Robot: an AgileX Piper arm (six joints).
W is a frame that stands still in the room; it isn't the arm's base.
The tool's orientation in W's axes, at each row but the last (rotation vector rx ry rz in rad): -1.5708 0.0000 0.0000; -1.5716 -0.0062 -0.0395; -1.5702 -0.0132 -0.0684; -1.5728 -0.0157 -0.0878; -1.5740 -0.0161 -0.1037; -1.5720 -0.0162 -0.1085; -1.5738 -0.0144 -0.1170; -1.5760 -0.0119 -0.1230; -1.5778 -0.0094 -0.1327; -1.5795 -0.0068 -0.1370
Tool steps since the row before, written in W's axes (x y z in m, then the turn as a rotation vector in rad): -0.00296 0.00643 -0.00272 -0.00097 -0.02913 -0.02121; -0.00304 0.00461 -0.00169 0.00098 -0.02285 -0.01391; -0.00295 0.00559 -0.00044 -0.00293 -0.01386 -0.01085; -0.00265 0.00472 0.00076 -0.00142 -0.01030 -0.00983; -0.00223 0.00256 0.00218 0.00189 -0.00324 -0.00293; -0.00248 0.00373 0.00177 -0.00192 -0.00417 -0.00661; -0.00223 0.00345 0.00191 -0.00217 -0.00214 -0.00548; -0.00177 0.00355 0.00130 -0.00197 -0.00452 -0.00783; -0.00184 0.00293 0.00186 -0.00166 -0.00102 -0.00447; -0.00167 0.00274 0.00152 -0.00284 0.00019 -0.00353
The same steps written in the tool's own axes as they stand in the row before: -0.00296 0.00272 0.00643 -0.00097 0.02121 -0.02913; -0.00318 0.00159 0.00455 0.00106 0.01396 -0.02281; -0.00316 0.00028 0.00548 -0.00300 0.01070 -0.01396; -0.00281 -0.00095 0.00459 -0.00159 0.00976 -0.01034; -0.00220 -0.00236 0.00243 0.00184 0.00309 -0.00312; -0.00255 -0.00198 0.00358 -0.00219 0.00646 -0.00427; -0.00228 -0.00211 0.00329 -0.00248 0.00530 -0.00227; -0.00190 -0.00148 0.00341 -0.00231 0.00768 -0.00462; -0.00189 -0.00205 0.00277 -0.00197 0.00432 -0.00112; -0.00174 -0.00171 0.00258 -0.00316 0.00325 -0.00002
